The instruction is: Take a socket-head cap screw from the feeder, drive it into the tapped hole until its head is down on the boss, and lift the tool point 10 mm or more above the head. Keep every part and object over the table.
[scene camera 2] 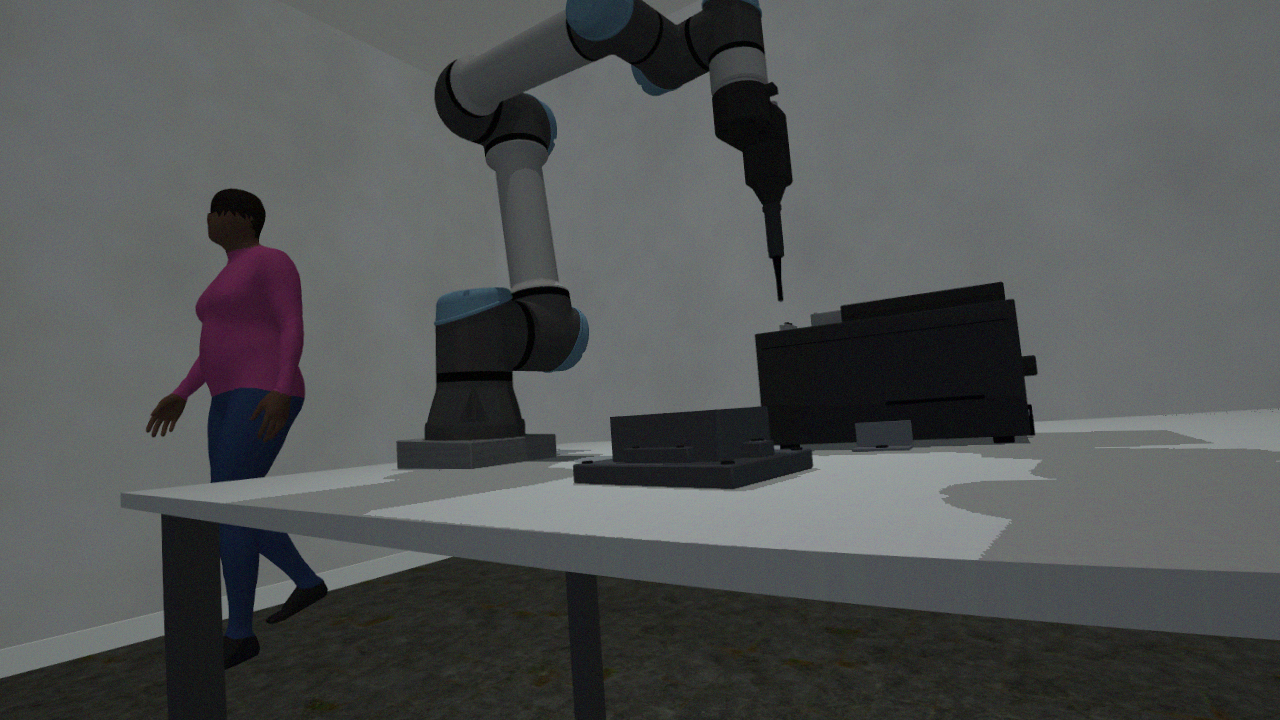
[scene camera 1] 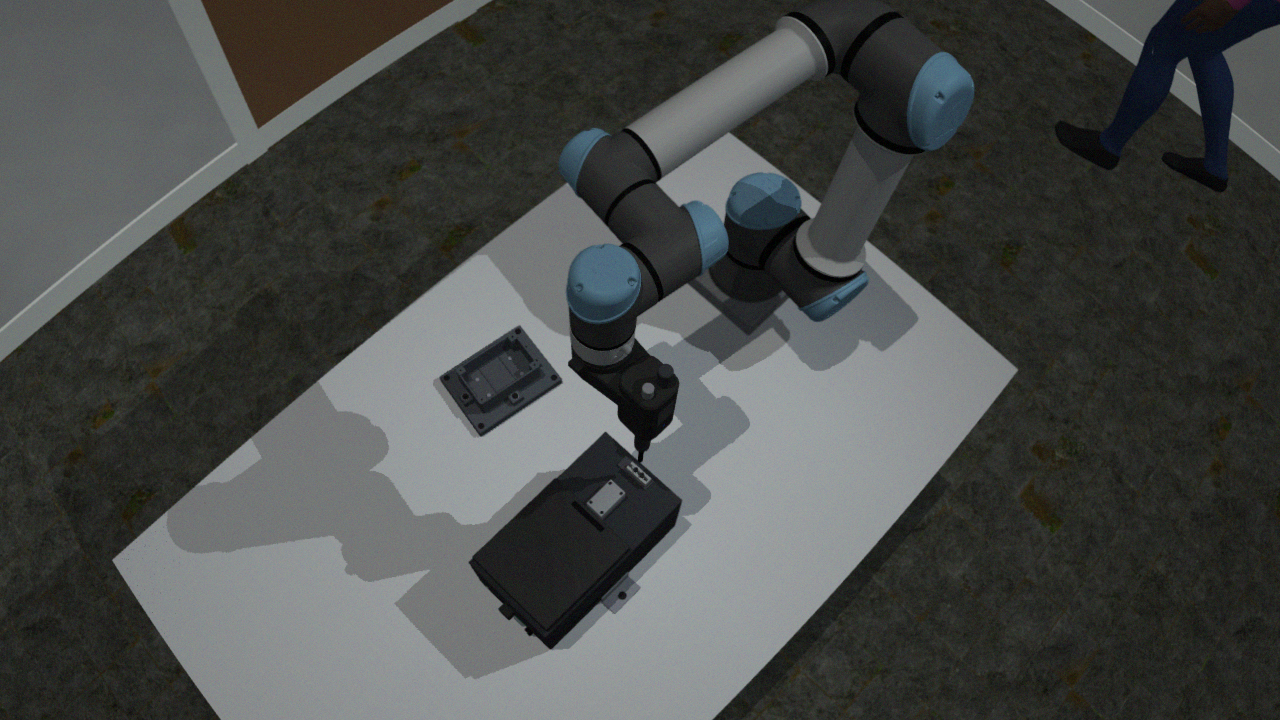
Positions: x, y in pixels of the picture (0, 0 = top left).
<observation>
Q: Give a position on a black screw feeder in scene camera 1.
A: At 642, 519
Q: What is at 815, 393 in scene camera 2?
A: A black screw feeder.
</observation>
